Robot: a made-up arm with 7 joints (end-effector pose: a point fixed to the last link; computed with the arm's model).
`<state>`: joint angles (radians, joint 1 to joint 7).
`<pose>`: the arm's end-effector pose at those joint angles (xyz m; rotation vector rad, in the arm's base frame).
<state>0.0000 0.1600 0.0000 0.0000 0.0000 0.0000 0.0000</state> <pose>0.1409 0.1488 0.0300 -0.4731 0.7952 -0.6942</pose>
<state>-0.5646 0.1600 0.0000 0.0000 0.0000 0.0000 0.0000</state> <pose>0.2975 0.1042 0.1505 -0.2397 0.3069 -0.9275</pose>
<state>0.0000 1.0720 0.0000 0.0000 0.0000 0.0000 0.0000</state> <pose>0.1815 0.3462 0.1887 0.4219 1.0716 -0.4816</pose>
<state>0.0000 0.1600 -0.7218 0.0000 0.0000 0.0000 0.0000</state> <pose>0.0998 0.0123 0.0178 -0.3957 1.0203 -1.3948</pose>
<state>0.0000 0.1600 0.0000 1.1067 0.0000 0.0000 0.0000</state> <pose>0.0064 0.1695 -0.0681 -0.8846 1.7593 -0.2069</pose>
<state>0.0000 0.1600 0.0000 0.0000 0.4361 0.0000 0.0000</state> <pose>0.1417 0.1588 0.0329 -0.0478 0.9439 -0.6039</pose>
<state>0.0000 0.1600 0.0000 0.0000 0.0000 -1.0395 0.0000</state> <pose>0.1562 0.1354 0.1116 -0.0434 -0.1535 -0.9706</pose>
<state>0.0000 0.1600 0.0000 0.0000 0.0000 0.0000 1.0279</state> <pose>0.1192 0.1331 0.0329 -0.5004 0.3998 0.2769</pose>
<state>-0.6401 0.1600 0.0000 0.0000 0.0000 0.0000 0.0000</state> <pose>0.3122 0.0970 0.1725 -0.2075 0.2404 -0.9547</pose>
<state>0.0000 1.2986 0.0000 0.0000 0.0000 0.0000 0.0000</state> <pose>0.1970 0.3663 0.2494 0.6469 1.1192 -0.4147</pose>
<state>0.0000 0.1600 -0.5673 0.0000 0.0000 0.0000 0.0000</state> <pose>0.1165 0.0387 0.0179 -0.4168 0.9762 -1.2437</pose>
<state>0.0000 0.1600 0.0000 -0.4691 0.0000 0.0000 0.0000</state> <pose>0.1515 0.1370 0.1025 -0.2836 0.3709 -0.8397</pose>
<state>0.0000 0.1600 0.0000 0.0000 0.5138 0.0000 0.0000</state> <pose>0.1419 0.1604 0.0338 0.0286 0.9672 -0.5856</pose>
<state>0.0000 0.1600 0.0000 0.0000 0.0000 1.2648 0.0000</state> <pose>0.0437 0.1562 0.0074 -0.9383 1.8911 -0.1189</pose>
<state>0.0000 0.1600 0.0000 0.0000 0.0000 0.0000 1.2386</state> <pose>0.1172 0.1277 0.0325 -0.4948 0.3090 0.4717</pose>
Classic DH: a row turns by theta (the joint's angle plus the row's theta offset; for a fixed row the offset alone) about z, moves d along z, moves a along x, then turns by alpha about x. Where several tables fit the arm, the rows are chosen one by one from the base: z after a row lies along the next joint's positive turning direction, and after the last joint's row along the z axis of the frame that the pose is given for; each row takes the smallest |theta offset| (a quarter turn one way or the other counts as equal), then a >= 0, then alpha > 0; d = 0 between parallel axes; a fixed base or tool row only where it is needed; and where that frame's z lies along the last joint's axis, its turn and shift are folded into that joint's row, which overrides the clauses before.
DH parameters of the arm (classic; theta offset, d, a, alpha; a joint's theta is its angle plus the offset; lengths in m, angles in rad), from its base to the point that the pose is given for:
base (fixed): -0.071 0.336 -0.0058 -1.3004
joint 1: -1.3111 0.0834 0 -1.5708
joint 2: 1.2915 0.0163 -0.0019 1.5708
joint 3: 1.5708 -0.2696 0.0433 -1.5708
joint 4: -1.5708 0.0225 0.0033 -1.5708
joint 5: 0 0.0822 0.0131 1.5708
joint 6: 1.5708 -0.0294 0.0792 1.5708
joint 7: -1.1722 -0.0462 -0.0263 -0.7076
tool (fixed): 0.3528 0.0118 0 0

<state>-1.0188 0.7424 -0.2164 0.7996 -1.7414 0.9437 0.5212</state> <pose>0.3138 0.1829 0.2484 -1.6316 1.1182 -0.5521</pose>
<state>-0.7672 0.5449 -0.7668 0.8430 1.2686 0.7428 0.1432</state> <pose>0.3103 0.2047 0.1519 1.5333 1.2452 0.4058</pose>
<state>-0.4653 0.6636 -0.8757 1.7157 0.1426 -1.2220 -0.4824</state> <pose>0.1882 0.2608 -0.0012 0.3756 1.8902 -1.4325</pose>
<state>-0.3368 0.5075 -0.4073 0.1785 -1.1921 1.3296 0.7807</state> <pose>0.1246 0.1477 0.0847 -0.8199 2.1007 -0.1630</pose>
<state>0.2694 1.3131 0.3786 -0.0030 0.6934 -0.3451 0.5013</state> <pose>0.1583 0.3792 0.2887 1.4194 0.6134 -0.1817</pose>
